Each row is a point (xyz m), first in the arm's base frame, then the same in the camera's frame.
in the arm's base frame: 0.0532 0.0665 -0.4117
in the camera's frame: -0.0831 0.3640 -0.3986
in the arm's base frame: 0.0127 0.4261 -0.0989
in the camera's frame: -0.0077 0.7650 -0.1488
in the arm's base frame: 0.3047 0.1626 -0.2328
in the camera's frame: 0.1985 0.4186 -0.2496
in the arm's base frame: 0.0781 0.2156 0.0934
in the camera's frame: 0.0203 0.5762 0.0729
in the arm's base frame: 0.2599 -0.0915 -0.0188
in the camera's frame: 0.1113 0.2196 0.0057
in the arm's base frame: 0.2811 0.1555 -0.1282
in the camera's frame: 0.1828 0.4336 -0.1443
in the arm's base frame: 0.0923 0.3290 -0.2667
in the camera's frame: 0.0311 0.6266 -0.3014
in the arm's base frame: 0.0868 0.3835 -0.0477
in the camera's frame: 0.0578 0.7131 -0.0945
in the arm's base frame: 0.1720 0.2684 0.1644
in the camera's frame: 0.1299 0.6134 0.1298
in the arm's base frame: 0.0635 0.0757 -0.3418
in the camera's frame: -0.0650 0.3807 -0.3317
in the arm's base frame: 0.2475 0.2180 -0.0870
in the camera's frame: 0.1692 0.5081 -0.1127
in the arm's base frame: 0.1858 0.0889 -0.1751
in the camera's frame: 0.0705 0.3873 -0.1752
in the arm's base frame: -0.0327 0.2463 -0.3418
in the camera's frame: -0.1162 0.5682 -0.3560
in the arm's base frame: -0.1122 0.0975 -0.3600
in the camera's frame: -0.2309 0.4436 -0.3455
